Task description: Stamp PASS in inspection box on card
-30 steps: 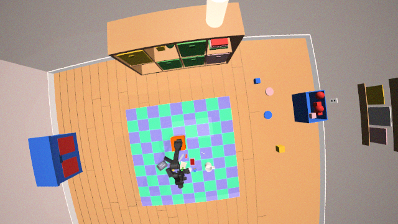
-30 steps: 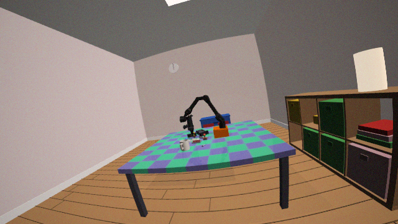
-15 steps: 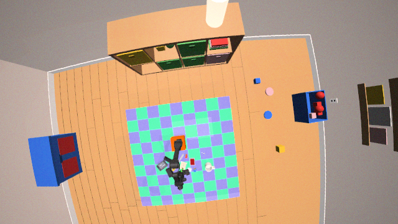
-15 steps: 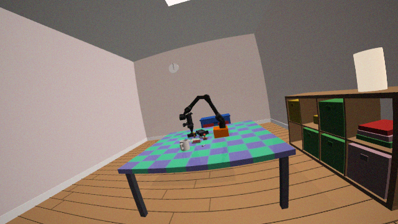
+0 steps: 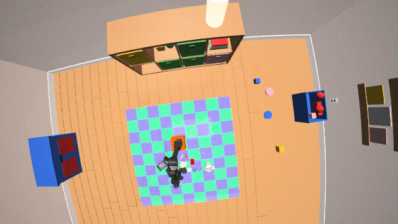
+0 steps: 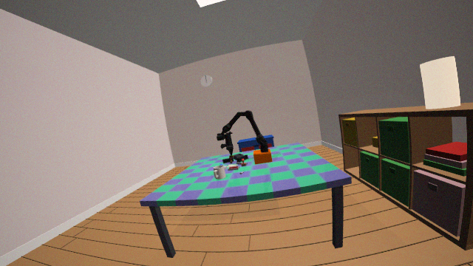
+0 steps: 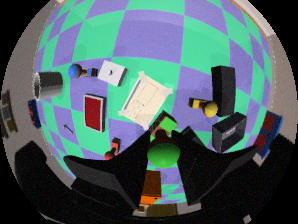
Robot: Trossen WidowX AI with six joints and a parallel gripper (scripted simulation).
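My gripper tip is now 9 cm past the grey bar, 1 cm to the right of it and 9 cm above it. Round my gripper tip: green-knobbed stamp (right at my gripper tip); then yellow-knobbed stamp (3 cm ahead, 9 cm to the right, 7 cm below); then card (1 cm ahead, 3 cm to the left, 10 cm below).
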